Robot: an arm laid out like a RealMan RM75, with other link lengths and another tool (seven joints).
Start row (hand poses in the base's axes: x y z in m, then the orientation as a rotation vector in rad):
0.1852, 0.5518, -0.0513, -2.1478, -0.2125, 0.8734
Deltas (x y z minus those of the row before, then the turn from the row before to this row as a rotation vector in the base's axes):
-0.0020, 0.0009, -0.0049, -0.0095, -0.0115, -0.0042
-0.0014, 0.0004, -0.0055, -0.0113, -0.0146, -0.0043
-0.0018, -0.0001, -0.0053, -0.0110, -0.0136, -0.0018
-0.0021, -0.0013, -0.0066, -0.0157, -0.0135, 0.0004
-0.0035, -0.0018, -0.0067, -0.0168, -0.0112, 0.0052
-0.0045, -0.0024, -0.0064, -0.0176, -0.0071, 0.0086
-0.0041, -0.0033, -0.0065, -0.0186, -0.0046, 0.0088
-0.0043, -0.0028, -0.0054, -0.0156, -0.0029, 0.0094
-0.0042, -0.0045, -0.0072, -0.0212, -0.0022, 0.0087
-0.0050, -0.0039, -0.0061, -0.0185, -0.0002, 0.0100
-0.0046, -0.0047, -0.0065, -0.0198, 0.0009, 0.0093
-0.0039, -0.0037, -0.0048, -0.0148, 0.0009, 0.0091
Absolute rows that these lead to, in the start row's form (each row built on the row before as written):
0.1832, 0.5527, -0.0562, -2.1618, -0.2100, 0.8615
0.1818, 0.5531, -0.0617, -2.1789, -0.2082, 0.8466
0.1800, 0.5530, -0.0670, -2.1953, -0.2088, 0.8340
0.1779, 0.5517, -0.0736, -2.2161, -0.2100, 0.8238
0.1744, 0.5499, -0.0803, -2.2372, -0.2151, 0.8189
0.1699, 0.5475, -0.0867, -2.2574, -0.2218, 0.8205
0.1658, 0.5442, -0.0932, -2.2774, -0.2273, 0.8252
0.1615, 0.5414, -0.0986, -2.2938, -0.2338, 0.8313
0.1573, 0.5369, -0.1058, -2.3151, -0.2372, 0.8395
0.1523, 0.5330, -0.1119, -2.3330, -0.2422, 0.8498
0.1477, 0.5283, -0.1184, -2.3515, -0.2455, 0.8614
0.1438, 0.5246, -0.1232, -2.3653, -0.2504, 0.8714

